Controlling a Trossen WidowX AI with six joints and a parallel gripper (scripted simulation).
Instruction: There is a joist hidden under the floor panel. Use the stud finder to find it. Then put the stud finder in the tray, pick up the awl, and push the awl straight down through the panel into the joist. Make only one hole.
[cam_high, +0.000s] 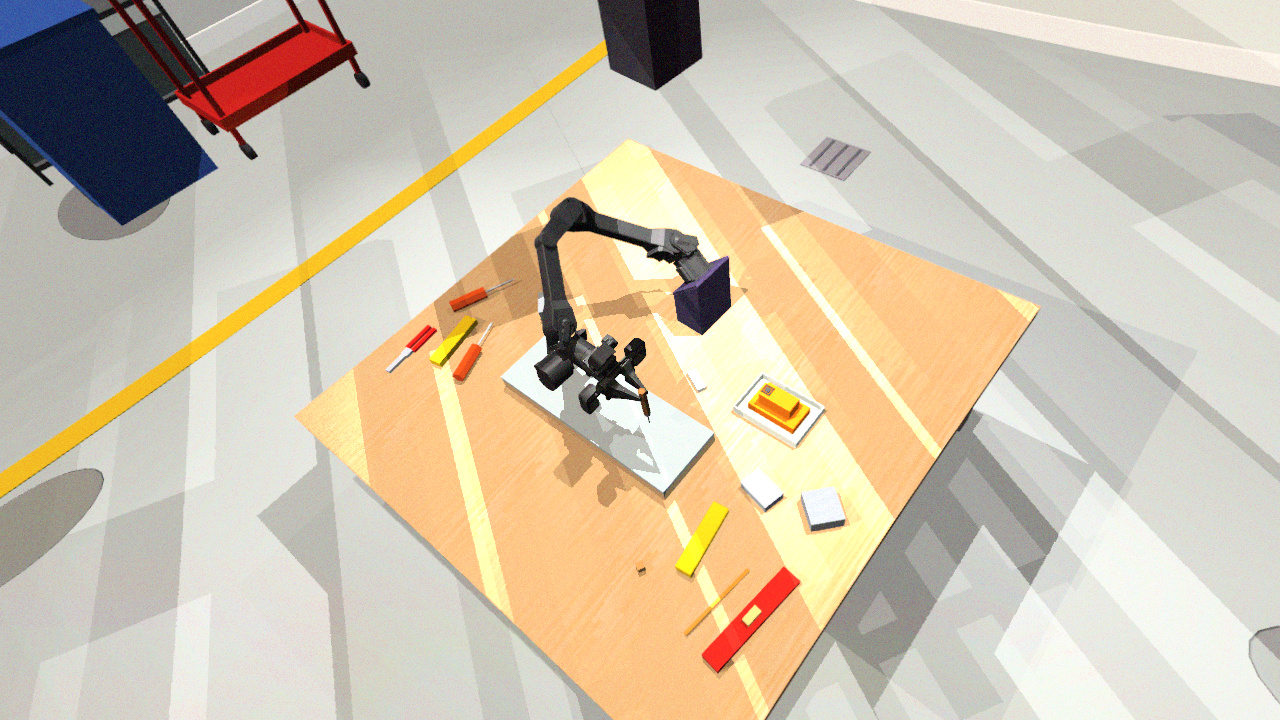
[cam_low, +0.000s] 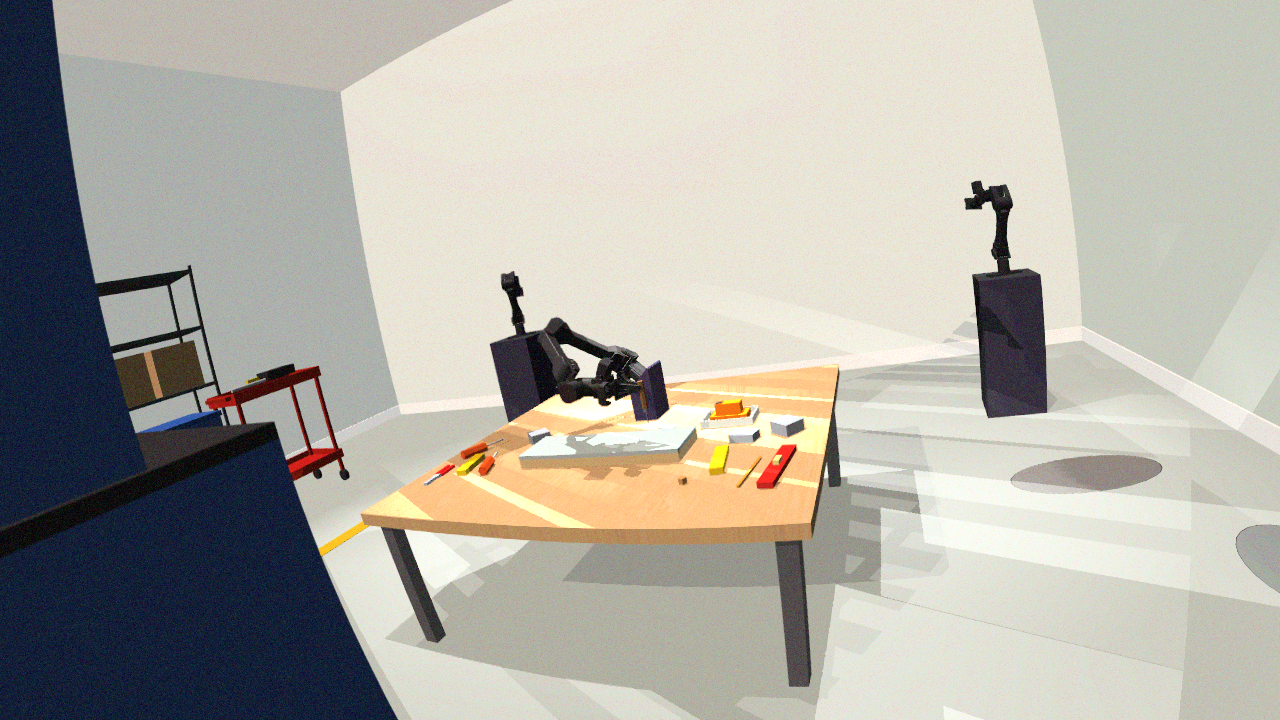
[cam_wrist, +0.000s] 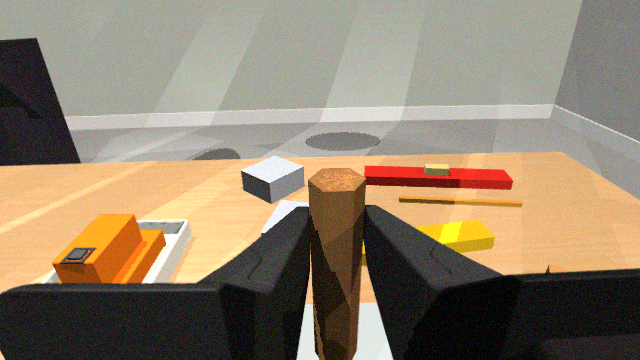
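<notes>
The awl lies 6 cm below my gripper tip. Round my gripper tip: orange stud finder 25 cm behind, 15 cm below, 14 cm to the left; then thin stick 34 cm to the left, 19 cm below, 17 cm ahead; then white tray 25 cm behind, 18 cm below, 15 cm to the left.
</notes>
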